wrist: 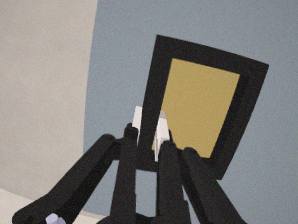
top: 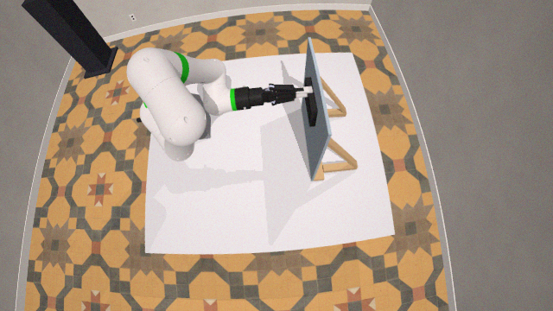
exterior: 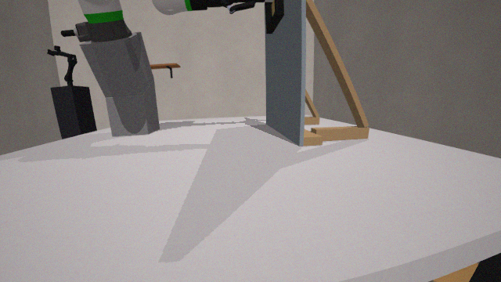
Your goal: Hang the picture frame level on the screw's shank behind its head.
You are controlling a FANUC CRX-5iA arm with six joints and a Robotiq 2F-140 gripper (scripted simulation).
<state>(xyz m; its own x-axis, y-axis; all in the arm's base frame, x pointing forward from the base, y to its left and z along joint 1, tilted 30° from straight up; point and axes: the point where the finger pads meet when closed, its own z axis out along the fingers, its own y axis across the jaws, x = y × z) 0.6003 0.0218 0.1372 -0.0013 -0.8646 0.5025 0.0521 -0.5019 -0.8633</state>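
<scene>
My gripper is now 50 mm above the picture frame, 40 mm short of it and 20 mm to the left of it. From my hand the other things lie so: grey-blue board: 220 mm below, 50 mm ahead.
</scene>
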